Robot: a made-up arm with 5 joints.
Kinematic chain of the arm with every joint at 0, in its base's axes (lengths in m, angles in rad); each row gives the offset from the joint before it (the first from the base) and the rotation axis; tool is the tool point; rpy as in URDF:
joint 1: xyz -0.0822 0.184 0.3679 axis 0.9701 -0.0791 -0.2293
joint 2: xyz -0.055 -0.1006 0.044 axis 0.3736 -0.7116 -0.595
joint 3: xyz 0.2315 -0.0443 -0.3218 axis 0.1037 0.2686 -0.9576
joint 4: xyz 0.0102 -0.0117 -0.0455 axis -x
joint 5: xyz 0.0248 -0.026 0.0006 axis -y
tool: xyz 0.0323 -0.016 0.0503 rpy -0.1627 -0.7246 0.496
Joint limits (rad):
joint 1: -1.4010..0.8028
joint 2: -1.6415..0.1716
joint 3: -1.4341..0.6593
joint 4: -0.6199..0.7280
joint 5: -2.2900..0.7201
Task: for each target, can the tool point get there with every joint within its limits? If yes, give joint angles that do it. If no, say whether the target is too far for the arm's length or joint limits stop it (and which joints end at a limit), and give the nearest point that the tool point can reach.
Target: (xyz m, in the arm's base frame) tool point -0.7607 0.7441 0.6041
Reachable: no: too far | nearest point -0.2498 0.3001 -0.0127 | short by 0.916 m
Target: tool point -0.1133 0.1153 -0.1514
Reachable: yes | joints 0.4959 -1.0831 0.3773 -0.0750 -1.5053
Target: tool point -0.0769 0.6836 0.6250
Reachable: no: joint limits stop it (at a limit: joint 1, joint 3, joint 4) | nearest point 0.0382 0.3551 0.0855 | short by 0.642 m
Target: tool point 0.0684 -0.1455 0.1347
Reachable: yes | joints -0.6835 -0.6061 -0.6927 -0.3730 -0.2728
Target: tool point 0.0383 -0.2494 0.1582
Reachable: yes | joints -0.7158 -0.7068 -0.0813 0.1376 -1.5806
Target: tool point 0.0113 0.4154 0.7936
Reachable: no: joint limits stop it (at a limit: joint 1, joint 2, joint 3, joint 5) | nearest point -0.0345 -0.1543 0.6943 | short by 0.580 m
